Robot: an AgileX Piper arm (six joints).
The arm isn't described. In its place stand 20 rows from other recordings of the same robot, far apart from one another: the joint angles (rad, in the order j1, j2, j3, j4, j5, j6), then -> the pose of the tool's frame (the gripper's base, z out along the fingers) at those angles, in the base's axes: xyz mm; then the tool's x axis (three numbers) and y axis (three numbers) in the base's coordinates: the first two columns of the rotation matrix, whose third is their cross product.
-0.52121, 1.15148, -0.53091, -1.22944, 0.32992, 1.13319 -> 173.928, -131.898, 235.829, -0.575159, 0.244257, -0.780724, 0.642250, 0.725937, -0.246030
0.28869, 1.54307, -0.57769, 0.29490, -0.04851, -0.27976 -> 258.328, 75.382, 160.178, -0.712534, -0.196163, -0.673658, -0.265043, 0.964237, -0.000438
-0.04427, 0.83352, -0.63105, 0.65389, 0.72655, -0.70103 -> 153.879, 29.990, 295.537, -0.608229, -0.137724, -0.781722, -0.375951, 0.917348, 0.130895
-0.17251, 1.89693, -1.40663, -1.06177, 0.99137, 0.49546 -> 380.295, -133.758, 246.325, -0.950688, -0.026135, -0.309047, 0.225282, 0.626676, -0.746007
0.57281, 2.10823, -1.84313, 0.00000, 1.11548, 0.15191 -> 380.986, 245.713, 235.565, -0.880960, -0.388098, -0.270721, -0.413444, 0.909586, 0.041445
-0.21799, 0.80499, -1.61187, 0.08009, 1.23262, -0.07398 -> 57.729, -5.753, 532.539, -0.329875, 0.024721, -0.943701, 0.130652, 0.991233, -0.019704
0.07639, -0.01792, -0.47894, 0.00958, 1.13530, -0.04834 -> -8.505, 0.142, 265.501, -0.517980, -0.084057, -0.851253, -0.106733, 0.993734, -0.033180
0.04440, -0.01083, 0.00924, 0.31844, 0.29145, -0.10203 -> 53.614, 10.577, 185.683, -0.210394, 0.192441, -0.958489, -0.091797, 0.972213, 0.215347
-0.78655, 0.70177, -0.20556, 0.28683, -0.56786, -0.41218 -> 87.050, -106.856, 267.810, -0.037909, -0.196617, -0.979747, 0.811220, 0.566461, -0.145066
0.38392, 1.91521, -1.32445, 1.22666, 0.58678, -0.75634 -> 371.755, 201.331, 222.581, -0.834367, 0.028171, -0.550489, -0.381910, 0.690586, 0.614195
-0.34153, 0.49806, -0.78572, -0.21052, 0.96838, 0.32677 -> 61.155, -38.367, 354.749, -0.412464, 0.360737, -0.836506, 0.561749, 0.823605, 0.078186
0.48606, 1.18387, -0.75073, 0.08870, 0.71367, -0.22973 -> 189.532, 106.105, 255.608, -0.680573, -0.542355, -0.492617, -0.609747, 0.792042, -0.029618
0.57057, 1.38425, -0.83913, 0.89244, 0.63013, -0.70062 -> 205.757, 181.658, 253.847, -0.712221, -0.366377, -0.598756, -0.665072, 0.625058, 0.408634
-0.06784, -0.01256, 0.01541, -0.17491, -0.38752, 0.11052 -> 46.540, 2.836, 241.941, 0.447684, -0.082057, -0.890419, 0.032201, 0.996614, -0.075653
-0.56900, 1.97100, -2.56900, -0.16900, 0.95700, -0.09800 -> 341.035, -232.964, 520.137, -0.342117, -0.010128, -0.939603, 0.590141, 0.775821, -0.223238
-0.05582, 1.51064, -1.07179, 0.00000, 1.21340, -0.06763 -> 264.657, -14.789, 250.484, -0.999914, -0.011811, -0.005737, -0.011809, 0.999930, -0.000389
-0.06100, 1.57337, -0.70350, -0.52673, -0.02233, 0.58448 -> 297.888, -17.170, 181.158, -0.685857, 0.099819, -0.720858, 0.092679, 0.994463, 0.049527
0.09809, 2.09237, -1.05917, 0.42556, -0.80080, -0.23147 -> 424.610, 14.684, 141.518, -0.174747, 0.053919, -0.983136, 0.209531, 0.977665, 0.016376
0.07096, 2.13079, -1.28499, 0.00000, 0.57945, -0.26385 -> 399.823, 28.419, 96.673, -0.918507, -0.326744, -0.222672, -0.321575, 0.944971, -0.060154
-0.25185, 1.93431, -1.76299, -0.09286, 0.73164, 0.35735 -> 434.980, -117.747, 308.047, -0.592427, 0.445328, -0.671352, 0.478001, 0.865100, 0.152040
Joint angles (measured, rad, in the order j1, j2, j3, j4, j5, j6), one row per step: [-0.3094, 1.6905, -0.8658, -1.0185, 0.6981, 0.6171]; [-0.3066, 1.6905, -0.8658, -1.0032, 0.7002, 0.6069]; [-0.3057, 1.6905, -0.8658, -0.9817, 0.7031, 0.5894]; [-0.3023, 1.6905, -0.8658, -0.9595, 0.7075, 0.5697]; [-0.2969, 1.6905, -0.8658, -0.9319, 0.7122, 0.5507]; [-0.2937, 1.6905, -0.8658, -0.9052, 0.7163, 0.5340]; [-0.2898, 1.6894, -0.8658, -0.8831, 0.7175, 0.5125]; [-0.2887, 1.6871, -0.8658, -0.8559, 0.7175, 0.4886]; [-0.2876, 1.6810, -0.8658, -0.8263, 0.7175, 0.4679]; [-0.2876, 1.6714, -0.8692, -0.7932, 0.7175, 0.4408]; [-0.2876, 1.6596, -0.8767, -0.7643, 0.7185, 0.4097]
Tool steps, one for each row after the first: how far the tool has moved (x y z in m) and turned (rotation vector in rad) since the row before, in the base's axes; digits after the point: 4 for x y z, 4 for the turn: [-0.0001, 0.0013, -0.0005, 0.0084, 0.0043, -0.0010]; [-0.0006, 0.0010, -0.0007, 0.0115, 0.0080, -0.0018]; [-0.0004, 0.0017, -0.0008, 0.0113, 0.0101, 0.0012]; [-0.0002, 0.0025, -0.0009, 0.0153, 0.0087, -0.0009]; [-0.0005, 0.0019, -0.0009, 0.0154, 0.0070, -0.0038]; [-0.0001, 0.0020, -0.0004, 0.0123, 0.0074, 0.0058]; [-0.0005, 0.0016, -0.0002, 0.0158, 0.0054, 0.0025]; [-0.0007, 0.0018, 0.0008, 0.0170, -0.0008, -0.0015]; [-0.0003, 0.0015, 0.0025, 0.0169, -0.0051, 0.0009]; [0.0005, 0.0011, 0.0043, 0.0114, -0.0078, 0.0070]
